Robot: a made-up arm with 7 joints. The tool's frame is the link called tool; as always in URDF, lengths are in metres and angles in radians.
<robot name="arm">
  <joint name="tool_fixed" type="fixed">
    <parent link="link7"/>
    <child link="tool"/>
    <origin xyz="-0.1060 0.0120 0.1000"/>
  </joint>
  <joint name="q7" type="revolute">
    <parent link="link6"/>
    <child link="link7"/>
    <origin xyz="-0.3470 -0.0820 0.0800"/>
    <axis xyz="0 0 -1"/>
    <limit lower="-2.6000" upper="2.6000" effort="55" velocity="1.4"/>
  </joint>
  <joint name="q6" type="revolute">
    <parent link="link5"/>
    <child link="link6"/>
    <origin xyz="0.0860 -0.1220 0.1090"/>
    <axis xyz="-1 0 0"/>
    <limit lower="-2.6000" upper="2.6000" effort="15" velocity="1.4"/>
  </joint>
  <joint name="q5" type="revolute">
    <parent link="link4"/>
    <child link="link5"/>
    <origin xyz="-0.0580 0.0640 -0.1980"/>
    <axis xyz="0 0 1"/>
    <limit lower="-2.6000" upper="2.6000" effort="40" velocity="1.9"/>
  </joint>
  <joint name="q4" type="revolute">
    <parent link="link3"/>
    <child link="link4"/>
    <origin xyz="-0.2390 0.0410 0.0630"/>
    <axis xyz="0 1 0"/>
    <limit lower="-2.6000" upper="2.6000" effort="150" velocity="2.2"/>
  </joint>
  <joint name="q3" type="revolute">
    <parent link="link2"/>
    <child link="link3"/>
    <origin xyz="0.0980 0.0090 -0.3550"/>
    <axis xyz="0 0 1"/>
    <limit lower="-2.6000" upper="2.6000" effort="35" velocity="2.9"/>
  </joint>
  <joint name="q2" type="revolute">
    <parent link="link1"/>
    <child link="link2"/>
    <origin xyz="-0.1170 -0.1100 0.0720"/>
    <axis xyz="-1 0 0"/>
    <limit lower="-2.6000" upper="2.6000" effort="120" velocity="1.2"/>
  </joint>
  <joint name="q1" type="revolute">
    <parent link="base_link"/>
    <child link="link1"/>
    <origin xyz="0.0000 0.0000 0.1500"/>
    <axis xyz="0 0 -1"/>
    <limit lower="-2.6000" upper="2.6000" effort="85" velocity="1"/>
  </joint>
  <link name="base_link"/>
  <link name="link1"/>
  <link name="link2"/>
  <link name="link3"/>
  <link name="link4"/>
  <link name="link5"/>
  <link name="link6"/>
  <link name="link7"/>
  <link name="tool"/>
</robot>
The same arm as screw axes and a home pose.
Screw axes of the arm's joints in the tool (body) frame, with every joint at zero. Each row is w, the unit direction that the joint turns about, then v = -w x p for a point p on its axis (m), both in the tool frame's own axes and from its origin. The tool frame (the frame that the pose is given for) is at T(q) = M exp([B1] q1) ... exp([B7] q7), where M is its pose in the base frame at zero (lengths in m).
B1: w 0 0 -1 v -0.188 0.683 0
B2: w -1 0 0 v 0 -0.201 0.078
B3: w 0 0 1 v 0.087 -0.664 0
B4: w 0 1 0 v 0.091 0 0.425
B5: w 0 0 1 v 0.192 -0.367 0
B6: w -1 0 0 v 0 0.18 0.07
B7: w 0 0 -1 v 0.012 0.106 0
M: xyz -0.683 -0.188 0.021 (m) rpy 0 0 0 (deg, as in URDF)
Joint limits (deg, base to tool): -148.97..148.97 -148.97..148.97 -148.97..148.97 -148.97..148.97 -148.97..148.97 -148.97..148.97 -148.97..148.97

